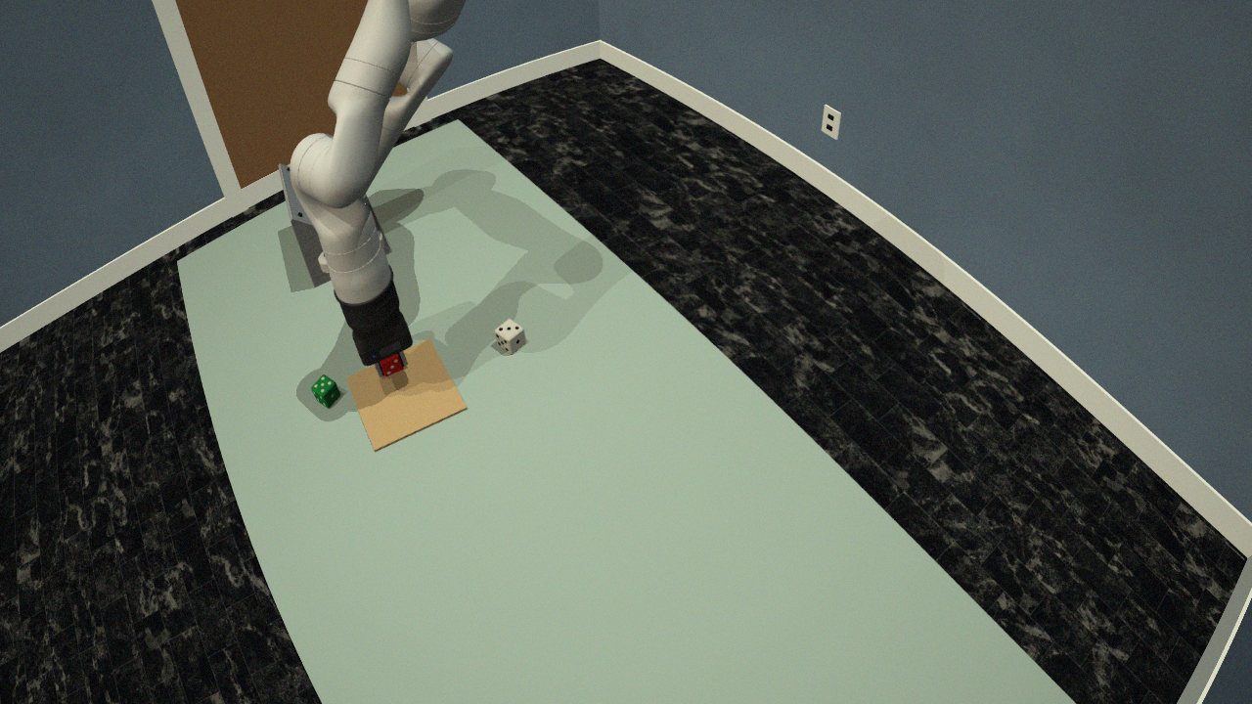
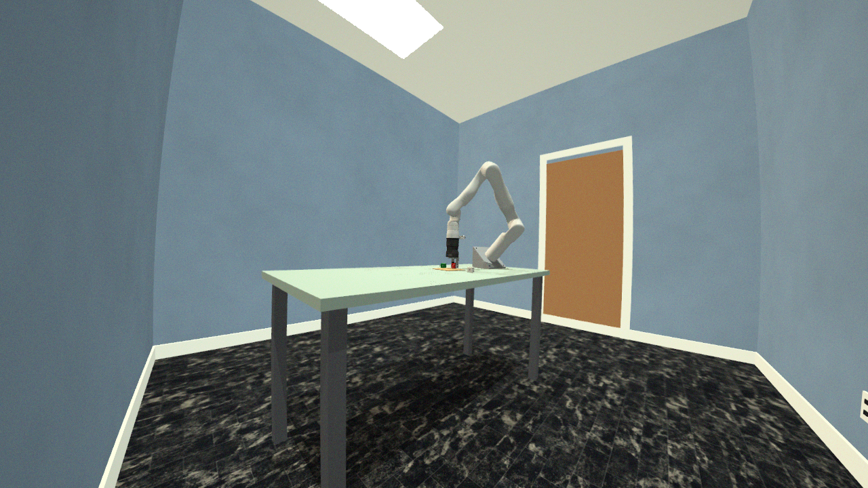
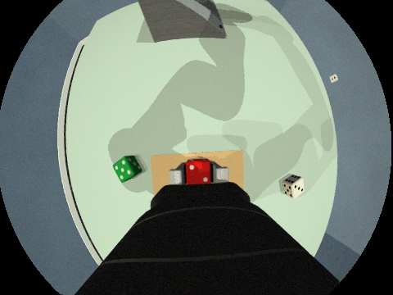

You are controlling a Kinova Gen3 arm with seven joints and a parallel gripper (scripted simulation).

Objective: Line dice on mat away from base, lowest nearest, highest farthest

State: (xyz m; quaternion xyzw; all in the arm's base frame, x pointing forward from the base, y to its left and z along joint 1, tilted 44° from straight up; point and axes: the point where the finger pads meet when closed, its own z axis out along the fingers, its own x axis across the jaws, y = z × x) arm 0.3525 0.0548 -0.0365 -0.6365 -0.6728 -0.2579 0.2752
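Right now the red die is right at my hand. Also, from my hand: green die (110 mm to the right, 10 mm below); then tan mat (50 mm ahead, 30 mm below); then white die (40 mm ahead, 170 mm to the left, 10 mm below).
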